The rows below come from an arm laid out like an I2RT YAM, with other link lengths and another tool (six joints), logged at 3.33 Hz.
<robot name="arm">
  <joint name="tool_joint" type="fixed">
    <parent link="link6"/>
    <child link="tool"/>
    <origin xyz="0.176 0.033 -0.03" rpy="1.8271 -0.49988 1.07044"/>
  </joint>
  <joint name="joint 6" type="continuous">
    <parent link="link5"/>
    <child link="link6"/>
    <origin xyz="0.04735 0 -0.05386"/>
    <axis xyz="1 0 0"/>
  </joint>
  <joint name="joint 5" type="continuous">
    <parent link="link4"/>
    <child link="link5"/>
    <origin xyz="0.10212 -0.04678 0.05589"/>
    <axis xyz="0 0 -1"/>
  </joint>
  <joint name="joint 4" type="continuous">
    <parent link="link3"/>
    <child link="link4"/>
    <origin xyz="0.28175 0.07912 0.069"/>
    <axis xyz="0 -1 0"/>
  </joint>
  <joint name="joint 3" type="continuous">
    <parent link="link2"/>
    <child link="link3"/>
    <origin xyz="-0.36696 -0.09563 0"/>
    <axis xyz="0 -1 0"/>
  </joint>
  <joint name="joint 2" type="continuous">
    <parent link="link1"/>
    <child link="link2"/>
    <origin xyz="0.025 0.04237 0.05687"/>
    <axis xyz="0 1 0"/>
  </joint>
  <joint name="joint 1" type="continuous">
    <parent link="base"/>
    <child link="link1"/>
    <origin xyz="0 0 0.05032"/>
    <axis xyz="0 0 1"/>
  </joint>
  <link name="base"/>
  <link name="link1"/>
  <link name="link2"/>
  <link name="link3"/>
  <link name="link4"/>
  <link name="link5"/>
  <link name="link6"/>
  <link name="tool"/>
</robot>
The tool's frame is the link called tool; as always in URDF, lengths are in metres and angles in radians. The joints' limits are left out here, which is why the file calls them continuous.
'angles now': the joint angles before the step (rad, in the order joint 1, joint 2, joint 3, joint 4, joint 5, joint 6). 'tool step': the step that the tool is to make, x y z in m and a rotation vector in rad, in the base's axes. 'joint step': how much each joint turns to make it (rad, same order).
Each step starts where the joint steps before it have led.
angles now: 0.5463, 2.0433, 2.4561, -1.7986, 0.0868, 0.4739
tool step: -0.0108, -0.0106, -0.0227, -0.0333, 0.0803, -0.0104
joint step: -0.0139, -0.0025, -0.0877, -0.0006, -0.0130, -0.0017
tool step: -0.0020, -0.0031, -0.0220, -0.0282, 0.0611, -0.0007
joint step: -0.0069, 0.0272, -0.0399, 0.0005, -0.0069, -0.0058
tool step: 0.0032, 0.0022, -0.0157, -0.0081, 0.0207, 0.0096
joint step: -0.0008, 0.0137, -0.0384, 0.0308, -0.0036, -0.0104
